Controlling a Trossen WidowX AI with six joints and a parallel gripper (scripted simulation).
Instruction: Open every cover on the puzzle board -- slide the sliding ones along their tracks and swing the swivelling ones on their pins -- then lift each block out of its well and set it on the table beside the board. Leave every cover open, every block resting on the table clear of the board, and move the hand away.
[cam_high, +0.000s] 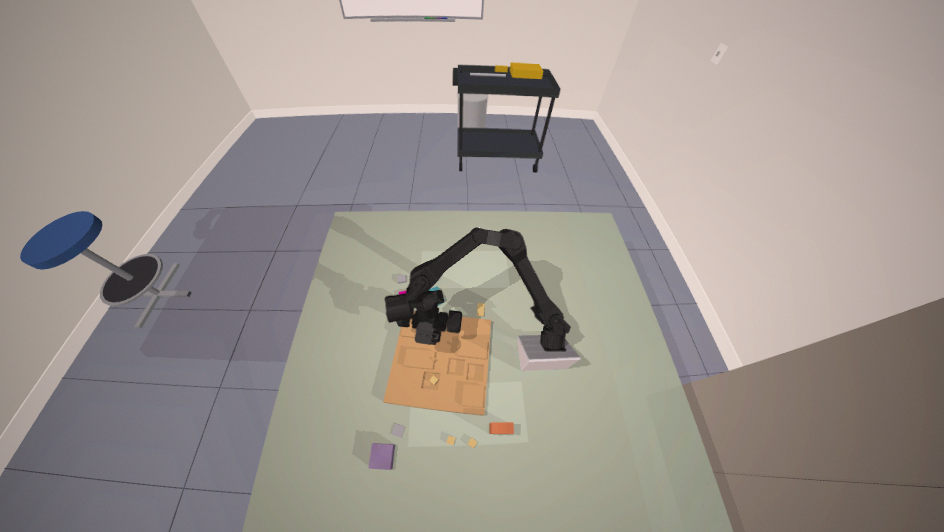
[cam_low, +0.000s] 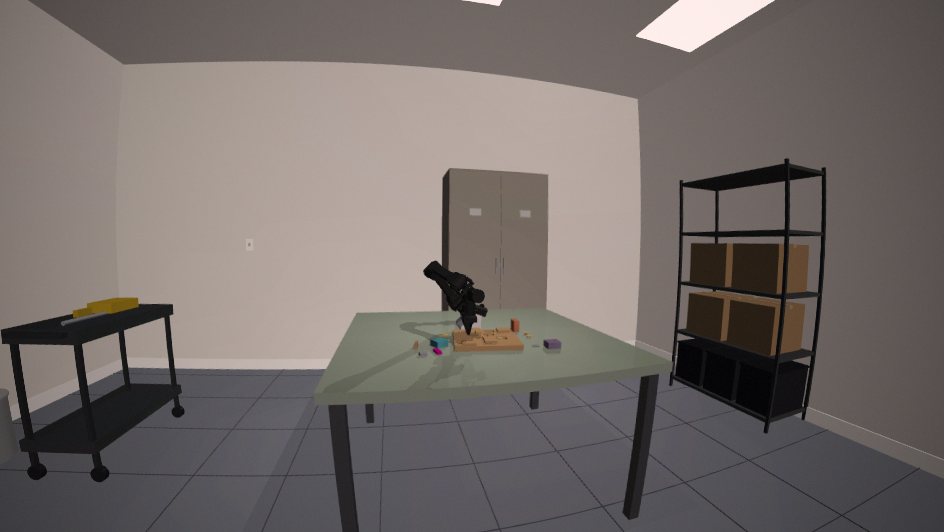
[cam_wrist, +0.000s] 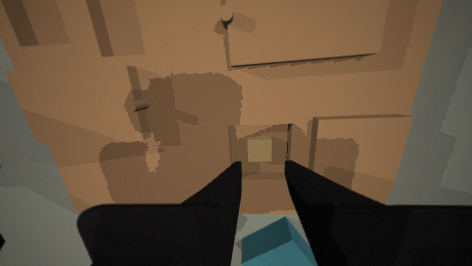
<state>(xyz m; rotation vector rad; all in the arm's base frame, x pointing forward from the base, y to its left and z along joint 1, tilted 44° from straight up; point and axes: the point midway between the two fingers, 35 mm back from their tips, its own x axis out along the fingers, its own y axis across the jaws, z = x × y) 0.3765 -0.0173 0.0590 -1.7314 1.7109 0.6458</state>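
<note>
My gripper tip is 130 mm to the left of the teal block, 30 mm above it and 10 mm short of it. Round my gripper tip: orange stick (230 mm to the right, 40 mm below, 20 mm ahead); orange block (280 mm to the left, 210 mm behind, 20 mm below); magenta bar (150 mm to the right, 110 mm ahead, 40 mm below).
</note>
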